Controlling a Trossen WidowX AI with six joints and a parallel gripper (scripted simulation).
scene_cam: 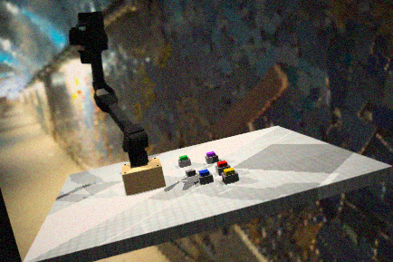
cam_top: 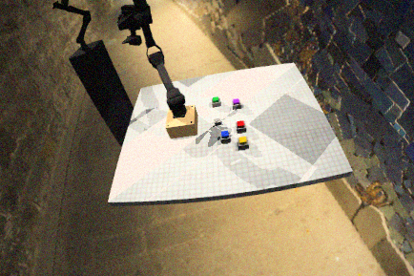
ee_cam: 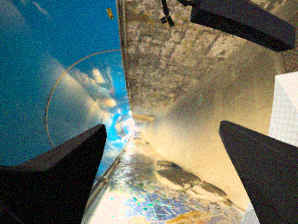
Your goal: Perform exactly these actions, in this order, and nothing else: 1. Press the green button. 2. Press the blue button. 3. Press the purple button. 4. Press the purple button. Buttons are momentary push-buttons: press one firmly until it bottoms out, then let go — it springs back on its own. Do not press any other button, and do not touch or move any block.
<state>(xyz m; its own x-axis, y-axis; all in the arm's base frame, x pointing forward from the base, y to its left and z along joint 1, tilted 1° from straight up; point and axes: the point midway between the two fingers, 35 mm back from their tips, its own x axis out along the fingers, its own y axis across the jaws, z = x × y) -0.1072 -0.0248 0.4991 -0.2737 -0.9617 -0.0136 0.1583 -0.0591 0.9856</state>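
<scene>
My gripper tip is now 280 mm short of the green button, 200 mm to the right of it and 550 mm above it. Round my gripper tip: blue button: 340 mm ahead, 70 mm to the right, 550 mm below; red button: 410 mm ahead, 10 mm to the right, 550 mm below; small grey block: 290 mm ahead, 40 mm to the left, 570 mm below.
</scene>
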